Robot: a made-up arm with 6 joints. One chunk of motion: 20 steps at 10 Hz.
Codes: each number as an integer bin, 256 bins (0 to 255) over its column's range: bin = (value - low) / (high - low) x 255, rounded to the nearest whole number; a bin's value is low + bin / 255 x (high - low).
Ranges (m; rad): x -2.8..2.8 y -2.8..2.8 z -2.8..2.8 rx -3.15..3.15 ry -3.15..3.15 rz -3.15..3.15
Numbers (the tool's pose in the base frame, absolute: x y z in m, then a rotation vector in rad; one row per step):
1: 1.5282 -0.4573 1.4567 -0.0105 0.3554 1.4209
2: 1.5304 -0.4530 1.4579 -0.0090 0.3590 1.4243
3: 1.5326 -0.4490 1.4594 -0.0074 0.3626 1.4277
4: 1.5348 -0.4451 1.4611 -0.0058 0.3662 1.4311
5: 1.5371 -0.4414 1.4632 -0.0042 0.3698 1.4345
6: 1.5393 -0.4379 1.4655 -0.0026 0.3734 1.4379
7: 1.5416 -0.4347 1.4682 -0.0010 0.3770 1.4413
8: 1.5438 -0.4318 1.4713 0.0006 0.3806 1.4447
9: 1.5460 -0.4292 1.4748 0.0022 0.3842 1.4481
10: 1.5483 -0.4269 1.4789 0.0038 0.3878 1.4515
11: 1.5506 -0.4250 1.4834 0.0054 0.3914 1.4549
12: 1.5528 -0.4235 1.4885 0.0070 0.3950 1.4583
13: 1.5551 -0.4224 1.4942 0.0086 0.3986 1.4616
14: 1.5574 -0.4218 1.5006 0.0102 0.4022 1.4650
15: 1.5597 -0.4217 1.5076 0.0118 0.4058 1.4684
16: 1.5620 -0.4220 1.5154 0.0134 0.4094 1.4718
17: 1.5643 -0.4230 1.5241 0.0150 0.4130 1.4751
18: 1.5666 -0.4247 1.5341 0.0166 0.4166 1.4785
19: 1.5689 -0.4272 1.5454 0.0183 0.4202 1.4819
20: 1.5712 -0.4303 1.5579 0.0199 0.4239 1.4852
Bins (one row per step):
1: 197 107 194 127 142 185
2: 197 107 194 127 142 185
3: 197 107 194 127 142 185
4: 197 107 194 127 142 185
5: 197 107 194 127 142 186
6: 198 108 194 127 143 186
7: 198 108 194 127 143 186
8: 198 108 194 128 143 186
9: 198 108 195 128 143 186
10: 198 108 195 128 143 186
11: 198 108 195 128 143 186
12: 198 108 195 128 143 187
13: 198 108 196 128 144 187
14: 198 108 196 128 144 187
15: 199 108 196 128 144 187
16: 199 108 197 128 144 187
17: 199 108 197 128 144 187
18: 199 108 197 128 144 187
19: 199 108 198 128 145 187
20: 199 108 198 128 145 188

